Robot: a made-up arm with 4 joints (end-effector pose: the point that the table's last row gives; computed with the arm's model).
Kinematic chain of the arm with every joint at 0, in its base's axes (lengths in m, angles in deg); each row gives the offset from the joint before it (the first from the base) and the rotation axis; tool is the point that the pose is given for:
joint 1: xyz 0 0 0.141 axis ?
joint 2: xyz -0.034 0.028 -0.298 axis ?
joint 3: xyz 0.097 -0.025 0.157 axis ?
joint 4: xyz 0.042 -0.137 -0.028 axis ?
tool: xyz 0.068 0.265 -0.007
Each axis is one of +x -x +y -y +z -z.
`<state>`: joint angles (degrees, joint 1 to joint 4).
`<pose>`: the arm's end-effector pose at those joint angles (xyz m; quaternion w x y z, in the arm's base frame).
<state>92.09 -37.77 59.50 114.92</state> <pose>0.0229 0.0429 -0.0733 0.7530 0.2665 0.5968 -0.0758</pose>
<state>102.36 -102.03 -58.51 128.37</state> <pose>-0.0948 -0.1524 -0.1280 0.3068 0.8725 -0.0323 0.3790</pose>
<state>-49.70 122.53 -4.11 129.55</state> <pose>0.0112 0.0764 -0.2875 0.5478 -0.5017 0.2318 -0.6280</pose>
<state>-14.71 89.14 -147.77 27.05</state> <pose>0.0159 0.1252 0.0306 0.4381 0.0489 -0.6080 -0.6603</pose>
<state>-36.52 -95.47 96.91 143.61</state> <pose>-0.0139 -0.0855 -0.2229 0.4366 -0.3872 0.1364 0.8006</pose>
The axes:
joint 1: -z
joint 2: -x
joint 3: +z
joint 4: +y

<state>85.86 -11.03 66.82 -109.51</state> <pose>0.0356 0.0472 0.0442 0.4902 -0.1214 -0.8556 -0.1135</pose>
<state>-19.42 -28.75 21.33 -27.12</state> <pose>0.0850 0.1046 0.0416 0.8818 0.3204 -0.2169 0.2697</pose>
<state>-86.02 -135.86 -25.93 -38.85</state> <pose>0.1354 0.1994 -0.2438 0.5622 0.5516 0.6162 0.0050</pose>
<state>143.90 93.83 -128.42 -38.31</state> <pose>0.0392 -0.2257 0.0142 0.4331 0.8389 -0.2546 0.2095</pose>
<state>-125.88 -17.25 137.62 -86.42</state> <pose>0.1259 0.0138 0.0058 0.4903 -0.6138 -0.4396 -0.4355</pose>
